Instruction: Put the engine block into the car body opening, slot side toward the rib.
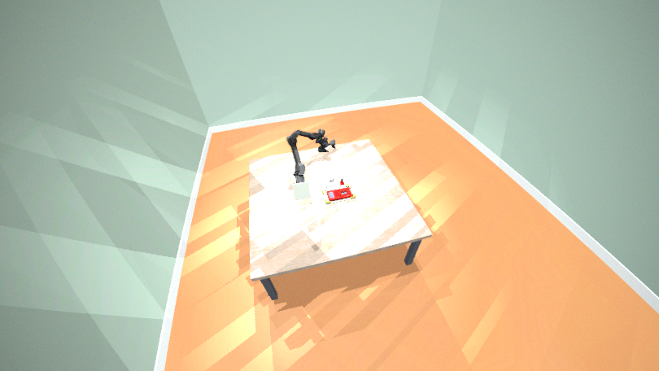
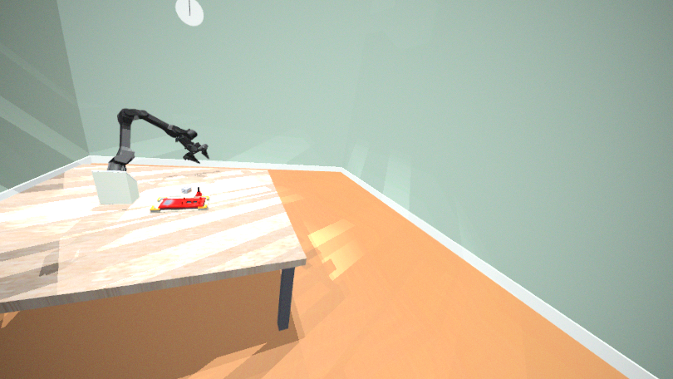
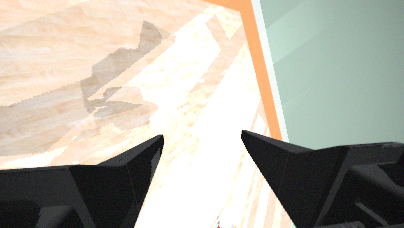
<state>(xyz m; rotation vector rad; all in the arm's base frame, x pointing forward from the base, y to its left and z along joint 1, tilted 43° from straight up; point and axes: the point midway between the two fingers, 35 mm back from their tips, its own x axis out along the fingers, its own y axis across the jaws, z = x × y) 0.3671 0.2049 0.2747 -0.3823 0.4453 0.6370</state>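
Now: gripper tip 25 cm to the left of the grey engine block, 12 cm above it and 10 cm past it. From my gripper tip the other things lie so: pale base plate 42 cm to the right, 12 cm below, 10 cm behind.
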